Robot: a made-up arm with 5 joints.
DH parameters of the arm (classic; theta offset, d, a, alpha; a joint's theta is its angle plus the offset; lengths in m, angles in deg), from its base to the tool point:
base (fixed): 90 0.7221 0.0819 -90
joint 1: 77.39 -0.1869 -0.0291 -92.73
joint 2: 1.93 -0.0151 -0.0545 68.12
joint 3: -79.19 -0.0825 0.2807 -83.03
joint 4: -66.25 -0.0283 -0.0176 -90
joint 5: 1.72 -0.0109 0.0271 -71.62
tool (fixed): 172.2 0.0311 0 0
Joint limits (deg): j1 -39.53..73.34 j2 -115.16..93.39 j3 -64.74..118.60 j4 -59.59..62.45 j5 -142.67..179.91
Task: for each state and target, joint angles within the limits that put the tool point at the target. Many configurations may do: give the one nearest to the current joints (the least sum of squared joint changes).
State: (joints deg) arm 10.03 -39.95 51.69 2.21 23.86
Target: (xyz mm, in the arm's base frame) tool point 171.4 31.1 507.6
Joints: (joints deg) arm 32.46 -28.75 98.08 8.97 25.71
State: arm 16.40 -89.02 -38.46 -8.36 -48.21
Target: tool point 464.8 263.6 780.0
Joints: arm -2.52 -95.21 -62.17 -36.29 -51.27
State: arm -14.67 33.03 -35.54 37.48 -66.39
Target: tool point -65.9 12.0 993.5
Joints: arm -39.53 51.41 -64.74 26.86 -52.57
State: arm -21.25 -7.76 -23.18 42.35 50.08
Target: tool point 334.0 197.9 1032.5
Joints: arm -7.94 -31.70 -48.23 35.74 37.90
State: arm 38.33 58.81 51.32 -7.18 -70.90
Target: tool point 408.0 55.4 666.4
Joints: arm 48.46 47.30 90.32 -11.34 -74.97
